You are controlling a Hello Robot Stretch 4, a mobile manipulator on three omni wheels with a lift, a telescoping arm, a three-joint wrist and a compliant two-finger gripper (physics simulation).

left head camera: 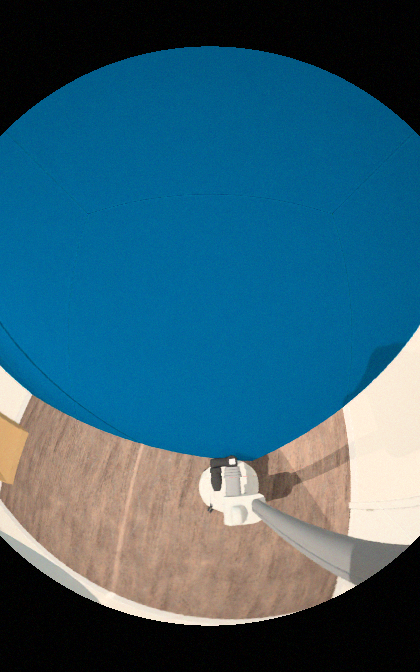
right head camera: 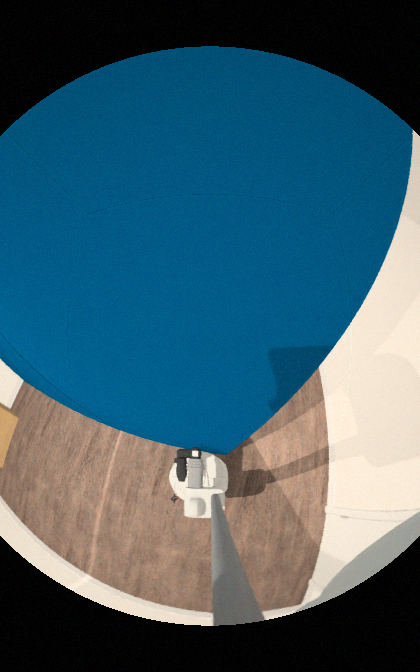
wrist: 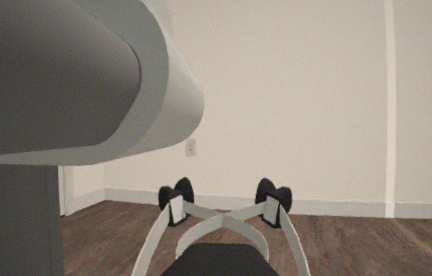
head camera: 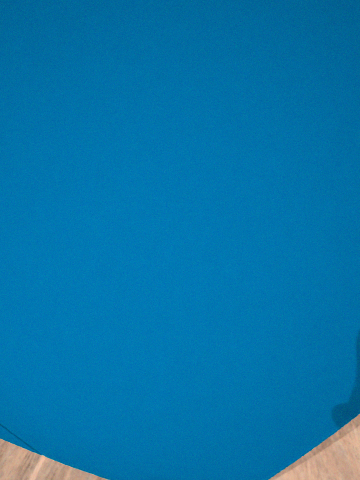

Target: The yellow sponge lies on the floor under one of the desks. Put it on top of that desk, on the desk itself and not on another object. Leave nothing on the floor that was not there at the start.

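Frame: origin at the robot's base, x back, y right, z up, level; metres.
Where they show: gripper, fingertip midpoint: [wrist: 224, 193].
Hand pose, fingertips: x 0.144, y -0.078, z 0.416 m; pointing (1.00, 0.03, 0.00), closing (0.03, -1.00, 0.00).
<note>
After its pixels a point has its place.
My gripper [wrist: 224, 193] @[x 0.144, y -0.078, z 0.416 m] is open in the wrist view, with its two dark fingertips standing wide apart and no object between them. Beyond it are a stretch of wood floor and a cream wall. The yellow sponge and the desks do not show in these views.
A tall blue panel [head camera: 180, 225] @[x -0.220, y -0.003, z 1.456 m] [left head camera: 210, 300] [right head camera: 200, 300] stands very close in front of the head, its lower corner beside my base. A light wooden bookcase [left head camera: 10, 450] [right head camera: 6, 435] shows in part at the far left. A cream wall [wrist: 300, 100] @[x 1.461, y -0.480, z 0.660 m] has an outlet [wrist: 190, 148] @[x 1.567, y 0.205, z 0.363 m].
</note>
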